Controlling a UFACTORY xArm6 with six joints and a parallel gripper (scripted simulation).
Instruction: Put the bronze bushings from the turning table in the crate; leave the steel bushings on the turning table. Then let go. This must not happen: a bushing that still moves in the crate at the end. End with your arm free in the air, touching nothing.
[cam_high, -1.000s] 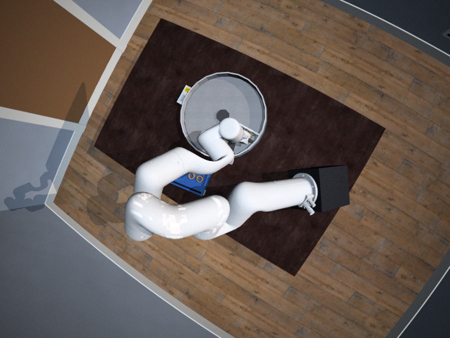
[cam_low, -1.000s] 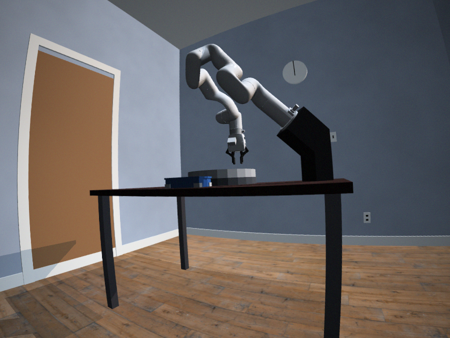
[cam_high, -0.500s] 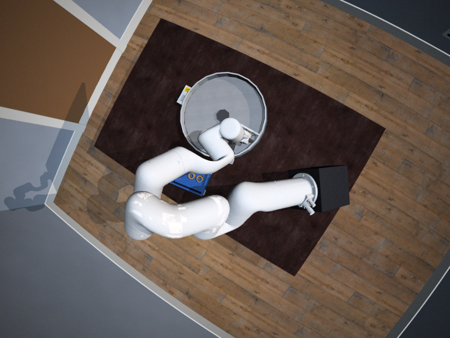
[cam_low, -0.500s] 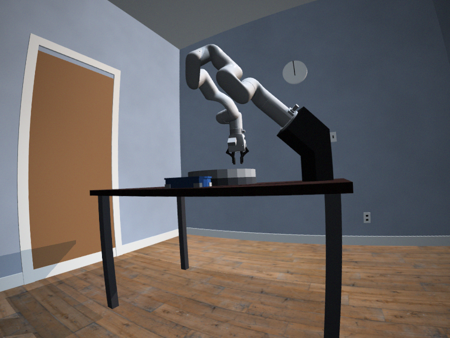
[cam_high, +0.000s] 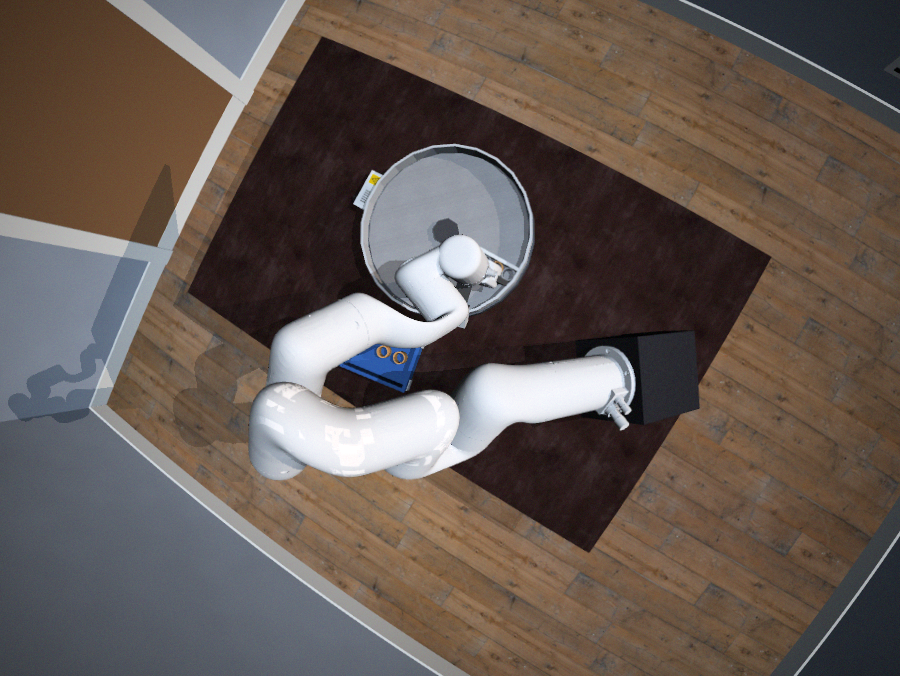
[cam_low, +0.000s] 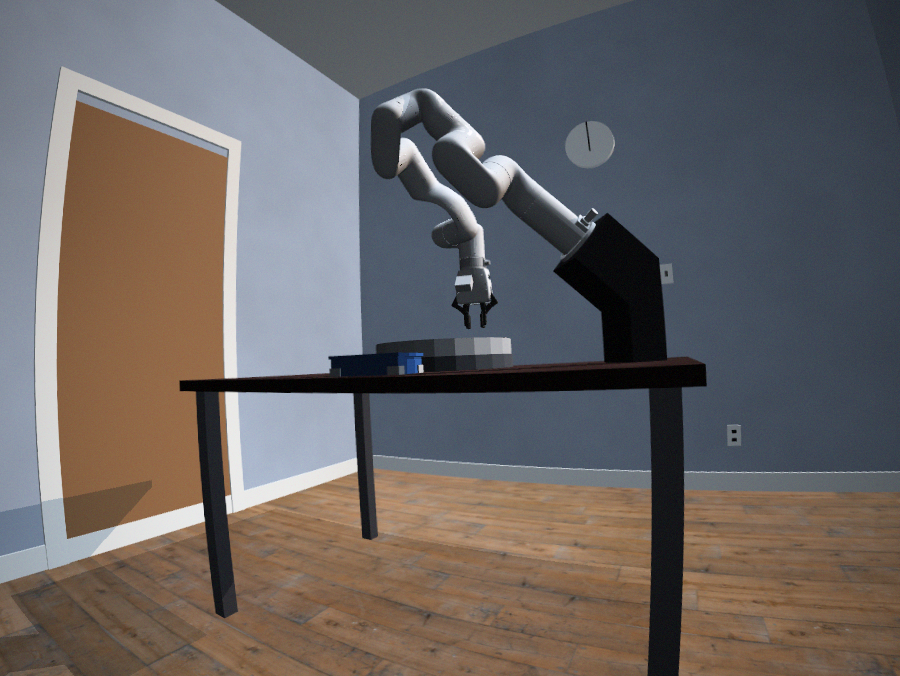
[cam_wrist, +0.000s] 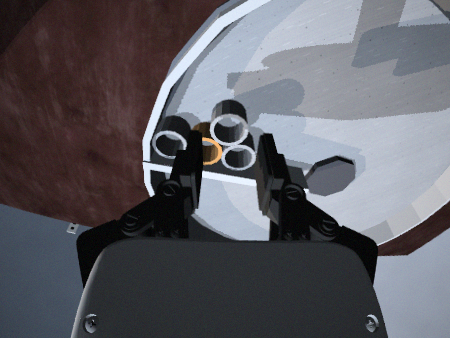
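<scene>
The round grey turning table is 150 mm ahead of my hand and 80 mm below it. The rest, counted from my hand: crate: 320 mm to the left, 110 mm below, 20 mm ahead.
</scene>
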